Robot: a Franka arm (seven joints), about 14 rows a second.
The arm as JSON. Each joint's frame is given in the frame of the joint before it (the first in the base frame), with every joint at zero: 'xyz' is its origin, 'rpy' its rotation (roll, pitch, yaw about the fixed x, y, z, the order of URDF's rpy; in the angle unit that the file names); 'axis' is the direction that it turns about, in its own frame. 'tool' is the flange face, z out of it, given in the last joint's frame.
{
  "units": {
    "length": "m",
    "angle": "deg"
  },
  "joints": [
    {
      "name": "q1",
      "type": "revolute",
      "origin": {
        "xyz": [
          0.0,
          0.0,
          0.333
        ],
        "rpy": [
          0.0,
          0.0,
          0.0
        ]
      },
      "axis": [
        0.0,
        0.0,
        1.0
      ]
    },
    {
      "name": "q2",
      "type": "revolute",
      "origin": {
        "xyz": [
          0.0,
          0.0,
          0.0
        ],
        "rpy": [
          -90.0,
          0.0,
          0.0
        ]
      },
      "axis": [
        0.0,
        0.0,
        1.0
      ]
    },
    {
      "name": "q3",
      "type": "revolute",
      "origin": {
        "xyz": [
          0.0,
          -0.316,
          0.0
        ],
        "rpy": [
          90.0,
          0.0,
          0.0
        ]
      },
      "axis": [
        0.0,
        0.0,
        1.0
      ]
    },
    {
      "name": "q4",
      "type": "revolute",
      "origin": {
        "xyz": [
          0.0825,
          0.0,
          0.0
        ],
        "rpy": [
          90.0,
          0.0,
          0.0
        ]
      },
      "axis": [
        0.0,
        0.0,
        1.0
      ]
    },
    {
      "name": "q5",
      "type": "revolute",
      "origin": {
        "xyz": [
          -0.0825,
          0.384,
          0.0
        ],
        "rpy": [
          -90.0,
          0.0,
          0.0
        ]
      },
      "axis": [
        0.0,
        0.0,
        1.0
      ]
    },
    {
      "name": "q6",
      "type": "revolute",
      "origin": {
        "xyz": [
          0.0,
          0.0,
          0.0
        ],
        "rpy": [
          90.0,
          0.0,
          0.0
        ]
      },
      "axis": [
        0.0,
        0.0,
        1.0
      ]
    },
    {
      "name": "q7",
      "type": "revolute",
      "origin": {
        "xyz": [
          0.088,
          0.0,
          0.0
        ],
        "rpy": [
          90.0,
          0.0,
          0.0
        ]
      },
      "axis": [
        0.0,
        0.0,
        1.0
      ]
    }
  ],
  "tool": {
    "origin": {
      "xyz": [
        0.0,
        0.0,
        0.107
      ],
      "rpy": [
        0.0,
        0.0,
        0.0
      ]
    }
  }
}
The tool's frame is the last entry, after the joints.
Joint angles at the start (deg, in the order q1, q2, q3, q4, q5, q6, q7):
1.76, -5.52, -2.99, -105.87, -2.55, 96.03, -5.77
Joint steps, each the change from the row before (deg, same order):
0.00, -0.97, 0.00, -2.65, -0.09, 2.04, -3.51
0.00, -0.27, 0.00, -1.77, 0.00, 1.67, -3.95
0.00, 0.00, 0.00, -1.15, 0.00, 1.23, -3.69
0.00, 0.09, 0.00, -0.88, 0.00, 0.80, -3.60
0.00, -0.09, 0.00, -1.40, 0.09, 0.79, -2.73
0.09, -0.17, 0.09, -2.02, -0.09, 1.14, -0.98
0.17, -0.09, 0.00, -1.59, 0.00, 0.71, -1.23
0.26, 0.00, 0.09, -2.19, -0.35, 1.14, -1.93
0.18, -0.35, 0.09, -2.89, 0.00, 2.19, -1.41
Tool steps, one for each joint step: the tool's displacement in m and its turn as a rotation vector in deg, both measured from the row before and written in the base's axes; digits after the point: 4 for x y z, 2 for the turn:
-0.0046, 0.0000, -0.0102, 0.23, -0.22, 3.61
-0.0013, 0.0002, -0.0098, 0.30, -0.02, 4.01
-0.0001, 0.0002, -0.0078, 0.26, 0.06, 3.73
-0.0002, 0.0001, -0.0069, 0.25, 0.31, 3.63
-0.0022, 0.0003, -0.0096, 0.31, 0.62, 2.73
-0.0036, 0.0017, -0.0135, 0.02, 0.75, 1.24
-0.0034, 0.0017, -0.0112, 0.15, 0.84, 1.43
-0.0045, 0.0029, -0.0162, -0.09, 1.13, 2.45
-0.0062, 0.0027, -0.0172, 0.23, 0.41, 1.78

